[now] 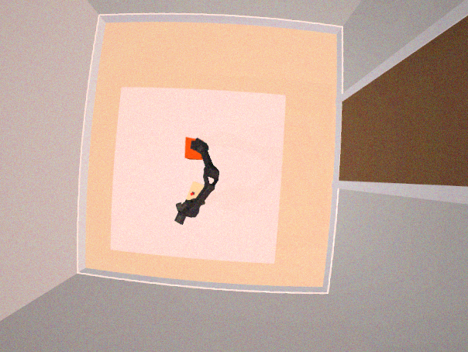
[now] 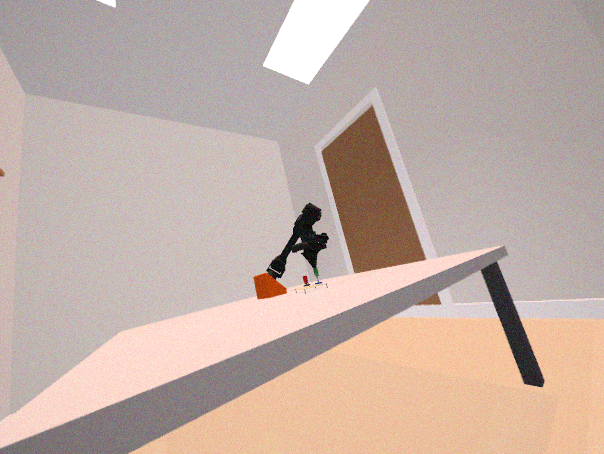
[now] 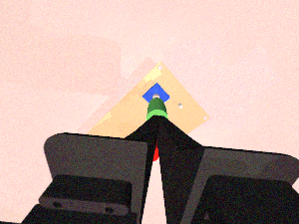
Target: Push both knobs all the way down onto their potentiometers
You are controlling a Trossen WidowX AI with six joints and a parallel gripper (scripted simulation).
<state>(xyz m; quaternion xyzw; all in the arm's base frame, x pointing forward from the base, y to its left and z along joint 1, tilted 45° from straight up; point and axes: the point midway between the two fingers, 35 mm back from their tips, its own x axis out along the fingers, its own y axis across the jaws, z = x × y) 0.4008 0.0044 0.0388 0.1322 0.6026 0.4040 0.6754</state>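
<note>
The red knob lies 5 cm behind my gripper tip, 4 cm below it and 2 cm to the right of it. The rest, counted from my gripper tip: green knob 2 cm below.
</note>
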